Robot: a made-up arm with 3 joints. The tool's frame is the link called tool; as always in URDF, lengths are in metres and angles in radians. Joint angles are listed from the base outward. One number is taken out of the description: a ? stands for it. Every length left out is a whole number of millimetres.
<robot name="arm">
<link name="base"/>
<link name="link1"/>
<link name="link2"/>
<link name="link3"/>
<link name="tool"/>
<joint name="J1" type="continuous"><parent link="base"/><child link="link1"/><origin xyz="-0.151 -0.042 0.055" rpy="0 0 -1.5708"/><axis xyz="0 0 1"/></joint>
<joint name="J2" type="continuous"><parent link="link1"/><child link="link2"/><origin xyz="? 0.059 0" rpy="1.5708 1.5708 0"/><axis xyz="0 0 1"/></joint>
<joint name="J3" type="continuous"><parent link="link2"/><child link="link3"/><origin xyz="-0.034 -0.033 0" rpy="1.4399 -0.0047 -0.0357"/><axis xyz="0 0 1"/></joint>
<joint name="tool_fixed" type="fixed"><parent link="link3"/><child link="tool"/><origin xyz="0.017 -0.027 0" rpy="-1.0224 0.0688 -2.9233"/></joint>
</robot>
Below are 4 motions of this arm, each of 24 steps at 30 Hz.
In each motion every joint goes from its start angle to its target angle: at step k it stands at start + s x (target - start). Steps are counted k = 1, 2, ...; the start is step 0. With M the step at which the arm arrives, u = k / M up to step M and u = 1 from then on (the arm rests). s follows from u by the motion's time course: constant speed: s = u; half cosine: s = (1 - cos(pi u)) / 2; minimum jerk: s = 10 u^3 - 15 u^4 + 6 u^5.
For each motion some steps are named. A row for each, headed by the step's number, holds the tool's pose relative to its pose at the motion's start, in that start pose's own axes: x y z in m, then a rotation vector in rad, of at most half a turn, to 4 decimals.
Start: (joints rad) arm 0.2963 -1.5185 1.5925
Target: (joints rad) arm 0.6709 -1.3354 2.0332
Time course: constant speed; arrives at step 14
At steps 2, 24:
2: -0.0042 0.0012 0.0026 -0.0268 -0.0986 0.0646
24: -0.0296 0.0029 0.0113 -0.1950 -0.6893 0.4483

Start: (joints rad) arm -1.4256 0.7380 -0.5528
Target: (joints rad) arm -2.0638 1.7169 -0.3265
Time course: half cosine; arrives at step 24
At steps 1, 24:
1: -0.0004 0.0002 0.0001 -0.0009 -0.0050 -0.0021
24: -0.0944 0.0476 -0.0373 -0.1220 -1.2721 -0.2813

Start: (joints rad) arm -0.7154 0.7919 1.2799
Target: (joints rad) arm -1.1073 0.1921 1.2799
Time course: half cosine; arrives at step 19
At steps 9, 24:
9: 0.0155 0.0086 -0.0060 0.2697 0.0127 0.1868
24: 0.0315 0.0252 -0.0131 0.5762 0.0911 0.4104

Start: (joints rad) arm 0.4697 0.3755 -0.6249
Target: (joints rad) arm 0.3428 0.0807 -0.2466
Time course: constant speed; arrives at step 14
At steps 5, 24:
5: -0.0026 0.0084 -0.0019 -0.0850 -0.0647 0.1403
24: -0.0070 0.0212 -0.0069 -0.2099 -0.1588 0.4058

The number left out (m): -0.064
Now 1 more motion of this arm.
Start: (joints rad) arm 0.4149 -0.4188 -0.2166
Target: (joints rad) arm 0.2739 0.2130 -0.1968
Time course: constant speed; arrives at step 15
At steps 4, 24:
4: -0.0053 0.0025 0.0025 -0.0375 -0.0974 -0.1379
24: -0.0205 0.0153 0.0057 -0.1575 -0.3868 -0.4968

